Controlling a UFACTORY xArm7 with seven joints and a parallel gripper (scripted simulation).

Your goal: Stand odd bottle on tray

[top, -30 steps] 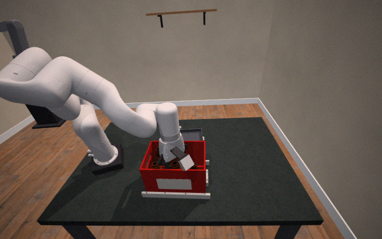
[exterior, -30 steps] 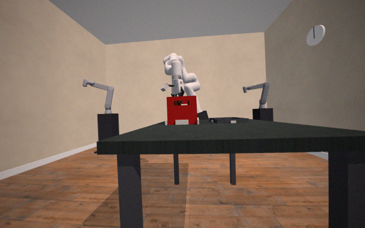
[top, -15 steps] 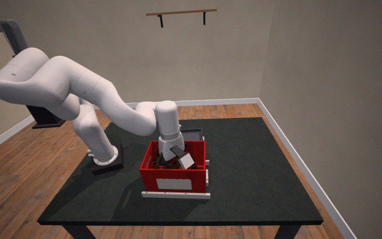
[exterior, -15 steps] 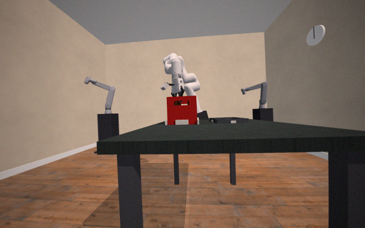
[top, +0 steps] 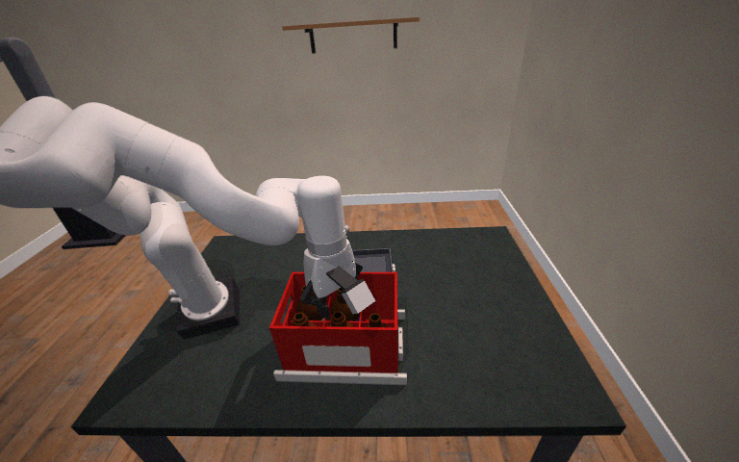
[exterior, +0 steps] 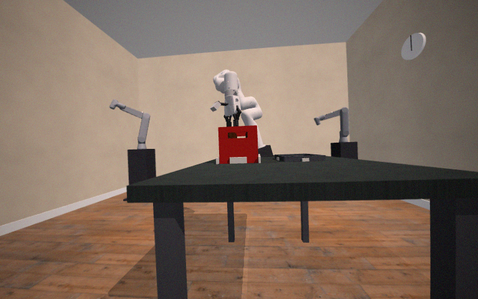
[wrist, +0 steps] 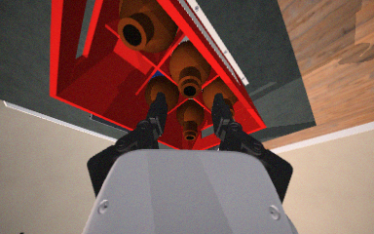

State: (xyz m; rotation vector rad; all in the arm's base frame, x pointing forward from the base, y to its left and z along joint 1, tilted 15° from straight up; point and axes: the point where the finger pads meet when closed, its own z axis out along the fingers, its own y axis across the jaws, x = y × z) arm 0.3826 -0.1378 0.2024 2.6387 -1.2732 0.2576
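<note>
The crate lies 120 mm below my hand and 40 mm to the left of it. The rest, counted from my hand: tray 340 mm to the left, 190 mm below, 30 mm ahead.
</note>
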